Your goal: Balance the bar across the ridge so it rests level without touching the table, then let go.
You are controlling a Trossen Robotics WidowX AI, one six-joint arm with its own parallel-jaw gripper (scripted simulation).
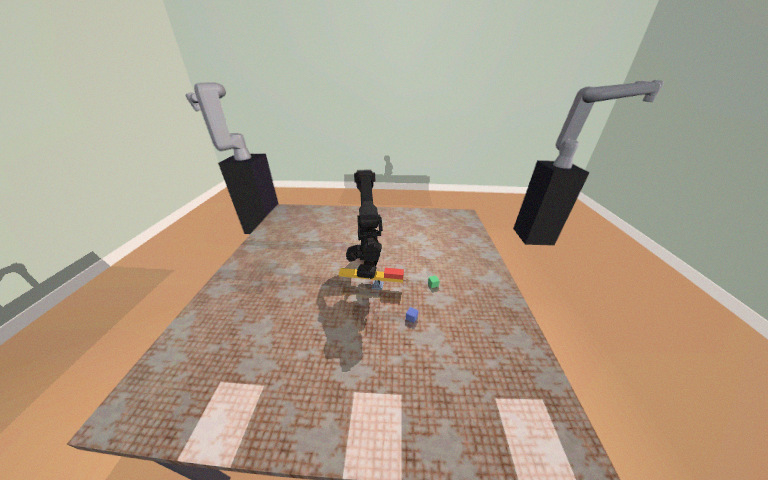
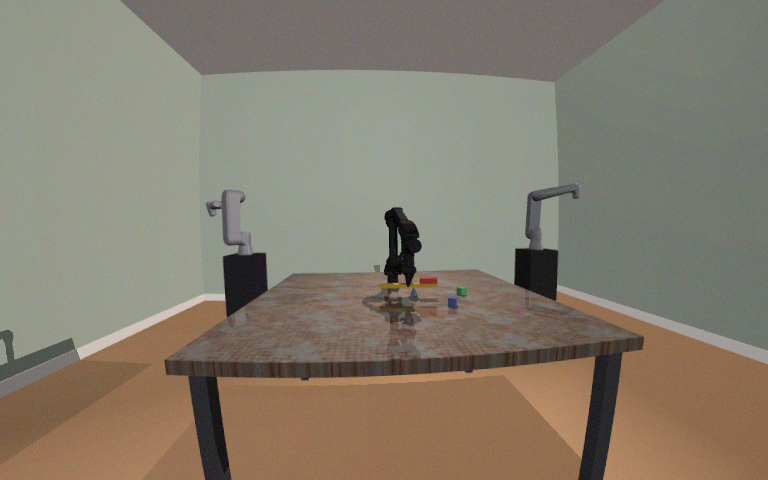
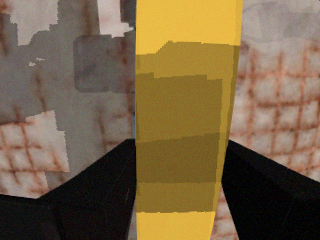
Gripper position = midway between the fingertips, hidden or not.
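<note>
Image 3 shows a bar [image 3: 185,65] together with my gripper [image 3: 178,150].
</note>
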